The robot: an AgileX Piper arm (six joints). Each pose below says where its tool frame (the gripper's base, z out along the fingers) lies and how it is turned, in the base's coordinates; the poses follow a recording.
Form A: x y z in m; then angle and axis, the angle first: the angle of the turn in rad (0 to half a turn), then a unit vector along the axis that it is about.
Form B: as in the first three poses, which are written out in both.
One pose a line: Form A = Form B
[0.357 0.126 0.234 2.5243 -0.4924 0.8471 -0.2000] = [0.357 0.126 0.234 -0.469 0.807 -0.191 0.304]
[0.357 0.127 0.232 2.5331 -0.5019 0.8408 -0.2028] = [0.357 0.127 0.232 -0.479 0.802 -0.193 0.300]
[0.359 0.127 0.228 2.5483 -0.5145 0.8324 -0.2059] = [0.359 0.127 0.228 -0.492 0.796 -0.197 0.292]
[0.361 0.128 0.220 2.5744 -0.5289 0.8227 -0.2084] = [0.361 0.128 0.220 -0.508 0.790 -0.200 0.280]
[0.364 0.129 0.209 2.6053 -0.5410 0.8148 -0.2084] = [0.364 0.129 0.209 -0.522 0.786 -0.201 0.265]
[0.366 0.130 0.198 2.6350 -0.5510 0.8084 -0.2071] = [0.366 0.130 0.198 -0.533 0.783 -0.200 0.251]
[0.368 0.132 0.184 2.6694 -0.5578 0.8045 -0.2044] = [0.368 0.132 0.184 -0.542 0.782 -0.199 0.234]
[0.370 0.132 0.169 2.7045 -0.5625 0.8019 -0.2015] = [0.370 0.132 0.169 -0.549 0.783 -0.197 0.217]
